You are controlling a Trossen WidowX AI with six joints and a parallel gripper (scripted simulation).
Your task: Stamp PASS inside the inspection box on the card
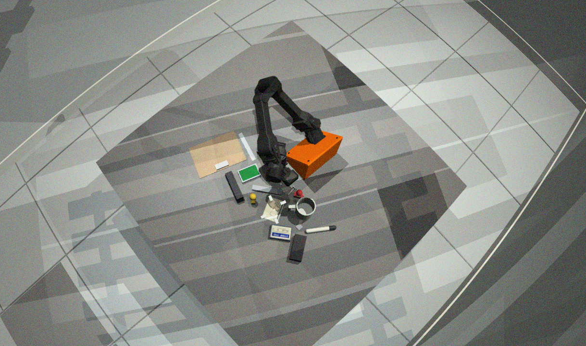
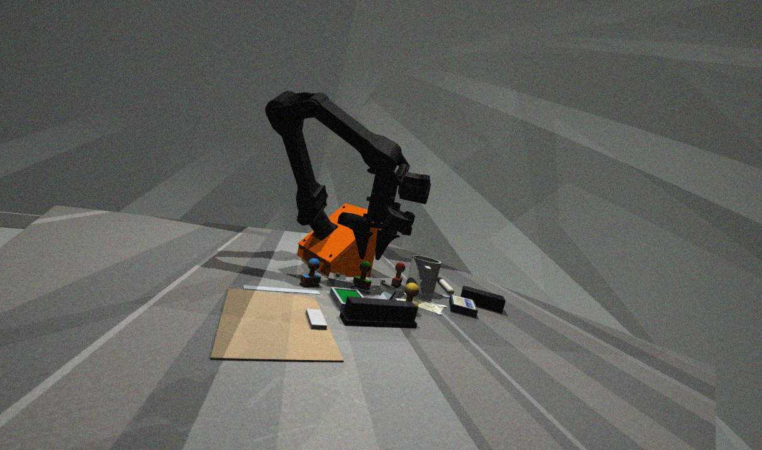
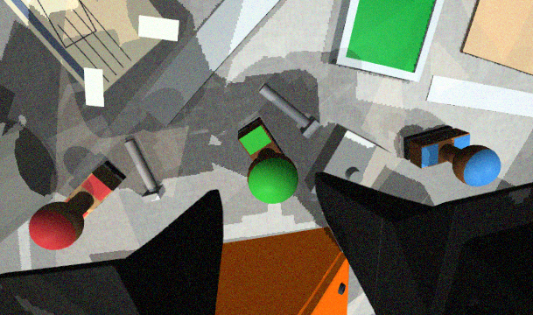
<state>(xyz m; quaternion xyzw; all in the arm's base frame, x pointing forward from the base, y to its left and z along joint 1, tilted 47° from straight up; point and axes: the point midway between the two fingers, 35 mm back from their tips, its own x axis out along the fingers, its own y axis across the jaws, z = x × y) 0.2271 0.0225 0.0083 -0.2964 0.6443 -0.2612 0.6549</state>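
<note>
Now: gripper tip 50 mm above the green-knobbed stamp. Also, from my gripper tip: blue-knobbed stamp: 20 mm behind, 130 mm to the right, 50 mm below; green ink pad: 90 mm ahead, 90 mm to the right, 70 mm below; red stamp: 20 mm behind, 120 mm to the left, 50 mm below.
</note>
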